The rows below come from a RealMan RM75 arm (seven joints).
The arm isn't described. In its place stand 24 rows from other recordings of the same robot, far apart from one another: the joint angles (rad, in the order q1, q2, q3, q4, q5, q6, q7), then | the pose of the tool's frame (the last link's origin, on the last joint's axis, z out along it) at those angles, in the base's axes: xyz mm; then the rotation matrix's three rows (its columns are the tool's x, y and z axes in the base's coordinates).
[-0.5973 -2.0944 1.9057 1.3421 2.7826 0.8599 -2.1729] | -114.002, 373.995, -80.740; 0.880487, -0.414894, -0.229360; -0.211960, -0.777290, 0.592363; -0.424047, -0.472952, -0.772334
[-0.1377 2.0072 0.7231 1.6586 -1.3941 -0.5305 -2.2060] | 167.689, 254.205, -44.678; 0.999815, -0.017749, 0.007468; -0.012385, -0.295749, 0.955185; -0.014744, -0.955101, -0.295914
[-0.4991 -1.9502 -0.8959 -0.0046 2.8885 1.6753 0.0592] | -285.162, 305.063, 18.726; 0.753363, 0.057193, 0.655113; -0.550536, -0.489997, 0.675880; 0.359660, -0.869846, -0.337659
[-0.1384 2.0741 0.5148 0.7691 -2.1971 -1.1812 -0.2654] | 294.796, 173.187, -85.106; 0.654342, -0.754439, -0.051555; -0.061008, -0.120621, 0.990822; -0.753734, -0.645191, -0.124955
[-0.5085 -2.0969 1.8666 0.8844 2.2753 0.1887 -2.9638] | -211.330, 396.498, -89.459; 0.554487, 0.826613, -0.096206; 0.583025, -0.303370, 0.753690; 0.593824, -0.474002, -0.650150
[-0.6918 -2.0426 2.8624 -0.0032 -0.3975 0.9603 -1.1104] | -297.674, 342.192, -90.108; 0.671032, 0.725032, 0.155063; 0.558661, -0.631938, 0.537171; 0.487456, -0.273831, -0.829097
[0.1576 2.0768 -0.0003 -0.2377 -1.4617 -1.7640 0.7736] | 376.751, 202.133, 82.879; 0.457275, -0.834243, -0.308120; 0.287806, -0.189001, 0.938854; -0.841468, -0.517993, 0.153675
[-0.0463 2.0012 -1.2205 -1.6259 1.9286 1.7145 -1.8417] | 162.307, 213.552, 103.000; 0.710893, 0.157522, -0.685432; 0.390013, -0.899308, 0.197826; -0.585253, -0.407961, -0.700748
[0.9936 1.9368 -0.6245 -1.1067 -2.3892 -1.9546 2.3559] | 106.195, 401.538, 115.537; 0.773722, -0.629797, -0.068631; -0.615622, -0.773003, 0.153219; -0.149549, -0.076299, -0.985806
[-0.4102 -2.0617 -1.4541 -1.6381 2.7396 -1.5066 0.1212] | -178.676, 317.102, -8.058; 0.610454, 0.586875, -0.531906; 0.786314, -0.529733, 0.317953; -0.095170, -0.612340, -0.784845
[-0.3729 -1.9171 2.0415 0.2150 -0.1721 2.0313 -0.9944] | -255.333, 259.287, 66.657; 0.031481, 0.461437, 0.886614; -0.087288, -0.882396, 0.462341; 0.995686, -0.091946, 0.012499
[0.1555 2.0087 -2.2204 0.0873 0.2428 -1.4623 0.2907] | 404.479, 180.204, -8.722; 0.816890, -0.562079, -0.129451; -0.150009, -0.423742, 0.893275; -0.556945, -0.710289, -0.430467
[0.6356 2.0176 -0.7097 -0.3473 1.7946 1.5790 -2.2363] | 212.901, 371.297, 36.417; 0.551758, -0.373398, -0.745746; 0.163313, -0.828491, 0.535659; -0.817858, -0.417344, -0.396146
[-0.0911 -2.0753 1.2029 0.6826 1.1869 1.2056 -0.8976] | -330.219, 266.349, -3.577; 0.773922, 0.543937, 0.324311; 0.141571, -0.647755, 0.748580; 0.617254, -0.533429, -0.578317
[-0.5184 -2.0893 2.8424 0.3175 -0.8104 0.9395 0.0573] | -262.746, 299.619, -130.901; 0.914130, 0.263539, 0.308079; -0.036293, -0.703656, 0.709614; 0.403792, -0.659861, -0.633668
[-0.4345 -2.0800 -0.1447 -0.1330 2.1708 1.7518 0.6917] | -245.948, 258.157, -42.933; 0.645613, -0.151557, 0.748474; -0.762705, -0.177093, 0.622029; 0.038276, -0.972455, -0.229927
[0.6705 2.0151 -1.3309 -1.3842 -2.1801 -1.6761 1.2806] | 115.604, 345.835, 15.133; 0.775774, 0.622379, 0.104016; 0.618404, -0.782660, 0.070852; 0.125506, 0.009358, -0.992049
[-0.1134 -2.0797 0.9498 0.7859 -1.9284 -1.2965 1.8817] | -325.275, 285.353, 61.464; 0.544452, 0.750990, 0.373613; 0.150479, -0.525642, 0.837291; 0.825184, -0.399643, -0.399195
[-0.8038 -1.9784 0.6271 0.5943 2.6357 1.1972 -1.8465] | -285.217, 413.864, 28.810; 0.774207, 0.585135, -0.241289; 0.630245, -0.677610, 0.378992; 0.058262, -0.445490, -0.893389
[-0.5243 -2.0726 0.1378 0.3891 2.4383 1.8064 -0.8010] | -287.854, 265.017, -19.235; 0.790558, 0.237487, 0.564463; 0.094897, -0.958116, 0.270200; 0.604990, -0.160043, -0.779983
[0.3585 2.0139 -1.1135 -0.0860 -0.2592 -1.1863 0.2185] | 391.298, 307.648, 55.305; 0.778342, -0.627839, 0.001419; 0.029735, 0.039121, 0.998792; -0.627136, -0.777359, 0.049119
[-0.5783 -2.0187 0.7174 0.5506 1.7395 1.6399 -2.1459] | -232.103, 344.972, 23.542; 0.175509, 0.778660, 0.602400; 0.817666, -0.456081, 0.351301; 0.548287, 0.430906, -0.716730
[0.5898 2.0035 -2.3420 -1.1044 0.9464 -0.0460 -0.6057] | 105.901, 349.591, -129.710; 0.943731, -0.198267, -0.264692; 0.015588, -0.772809, 0.634447; -0.330346, -0.602873, -0.726233
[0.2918 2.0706 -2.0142 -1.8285 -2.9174 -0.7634 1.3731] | 70.356, 320.961, -30.020; 0.253947, 0.965965, -0.049221; 0.661636, -0.136370, 0.737320; 0.705513, -0.219807, -0.673748
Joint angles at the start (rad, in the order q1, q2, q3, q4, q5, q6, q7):
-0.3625, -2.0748, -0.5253, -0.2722, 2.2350, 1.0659, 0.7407
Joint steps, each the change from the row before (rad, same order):
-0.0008, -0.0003, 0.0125, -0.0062, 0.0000, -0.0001, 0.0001
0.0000, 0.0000, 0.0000, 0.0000, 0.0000, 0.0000, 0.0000
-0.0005, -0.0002, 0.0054, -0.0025, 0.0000, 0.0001, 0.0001
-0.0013, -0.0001, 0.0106, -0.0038, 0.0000, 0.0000, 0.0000
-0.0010, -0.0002, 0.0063, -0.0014, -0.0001, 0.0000, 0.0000
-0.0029, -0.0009, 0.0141, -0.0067, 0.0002, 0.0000, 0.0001
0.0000, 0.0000, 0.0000, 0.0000, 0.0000, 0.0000, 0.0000
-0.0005, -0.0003, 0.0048, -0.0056, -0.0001, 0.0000, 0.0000
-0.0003, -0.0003, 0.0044, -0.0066, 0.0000, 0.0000, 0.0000
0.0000, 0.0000, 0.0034, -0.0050, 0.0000, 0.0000, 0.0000
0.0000, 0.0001, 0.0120, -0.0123, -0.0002, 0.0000, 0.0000
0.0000, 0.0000, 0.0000, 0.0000, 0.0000, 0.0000, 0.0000
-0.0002, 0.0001, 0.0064, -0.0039, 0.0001, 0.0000, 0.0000
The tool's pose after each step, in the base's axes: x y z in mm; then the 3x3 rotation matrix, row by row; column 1 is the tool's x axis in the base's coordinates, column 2 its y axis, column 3 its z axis. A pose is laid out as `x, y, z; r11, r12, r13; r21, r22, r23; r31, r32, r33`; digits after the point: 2 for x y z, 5 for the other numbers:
-317.28, 292.68, -75.81; 0.97484, -0.14247, 0.17142; -0.21028, -0.33270, 0.91929; -0.07394, -0.93221, -0.35429
-317.28, 292.68, -75.81; 0.97484, -0.14247, 0.17142; -0.21028, -0.33270, 0.91929; -0.07394, -0.93221, -0.35429
-316.17, 292.31, -76.93; 0.97398, -0.14325, 0.17561; -0.21479, -0.33641, 0.91689; -0.07227, -0.93076, -0.35843
-314.31, 291.66, -78.90; 0.97224, -0.14578, 0.18303; -0.22325, -0.34367, 0.91217; -0.07008, -0.92770, -0.36668
-313.34, 291.30, -80.01; 0.97118, -0.14780, 0.18700; -0.22805, -0.34792, 0.90937; -0.06935, -0.92580, -0.37160
-309.88, 290.64, -83.13; 0.96837, -0.15012, 0.19931; -0.24114, -0.35774, 0.90215; -0.06413, -0.92168, -0.38262
-309.88, 290.64, -83.13; 0.96837, -0.15012, 0.19931; -0.24114, -0.35774, 0.90215; -0.06413, -0.92168, -0.38262
-307.97, 290.31, -84.55; 0.96739, -0.14832, 0.20530; -0.24625, -0.36124, 0.89937; -0.05923, -0.92060, -0.38598
-305.87, 289.95, -86.04; 0.96641, -0.14565, 0.21173; -0.25138, -0.36461, 0.89659; -0.05338, -0.91970, -0.38898
-304.41, 289.62, -87.08; 0.96568, -0.14376, 0.21633; -0.25505, -0.36719, 0.89450; -0.04916, -0.91897, -0.39125
-300.73, 288.31, -90.07; 0.96329, -0.14082, 0.22856; -0.26560, -0.37594, 0.88776; -0.03909, -0.91588, -0.39954
-300.73, 288.31, -90.07; 0.96329, -0.14082, 0.22856; -0.26560, -0.37594, 0.88776; -0.03909, -0.91588, -0.39954
-299.42, 287.61, -91.37; 0.96204, -0.14136, 0.23343; -0.27049, -0.38052, 0.88433; -0.03619, -0.91391, -0.40431

